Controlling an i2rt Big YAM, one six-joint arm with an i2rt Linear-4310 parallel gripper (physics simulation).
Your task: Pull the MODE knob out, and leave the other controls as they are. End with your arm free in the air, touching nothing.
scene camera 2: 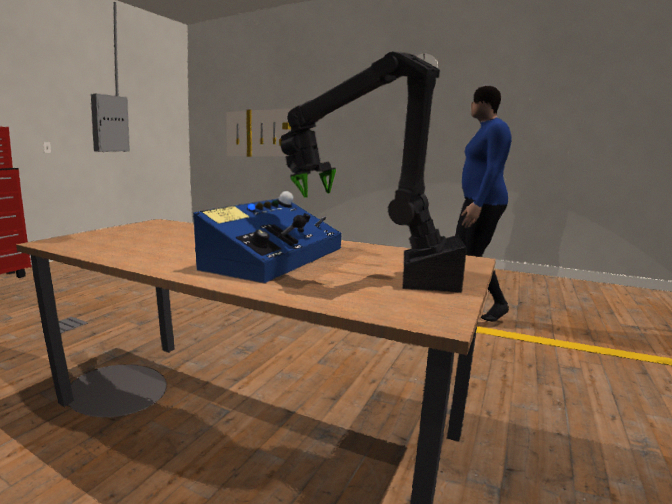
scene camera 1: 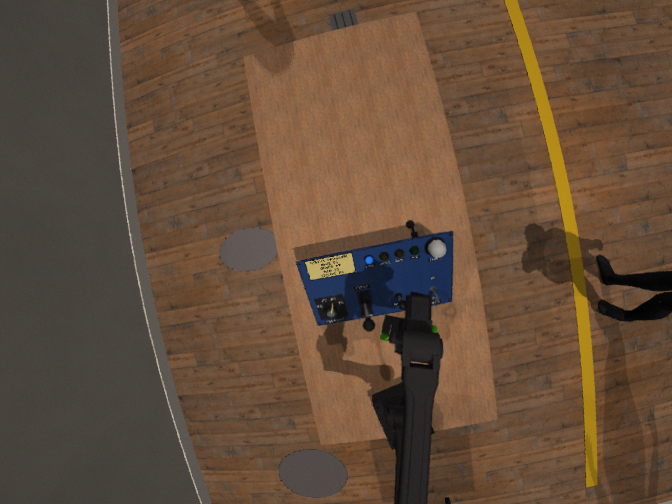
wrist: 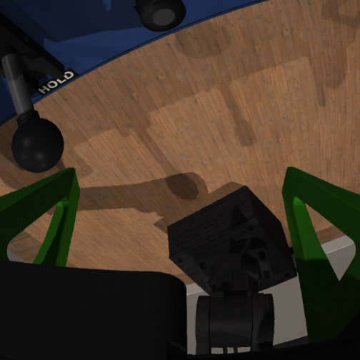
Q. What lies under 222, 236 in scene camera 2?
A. A blue control console.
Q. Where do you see a blue control console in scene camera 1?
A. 378, 274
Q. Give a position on a blue control console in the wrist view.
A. At 54, 50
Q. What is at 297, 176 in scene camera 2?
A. The gripper.
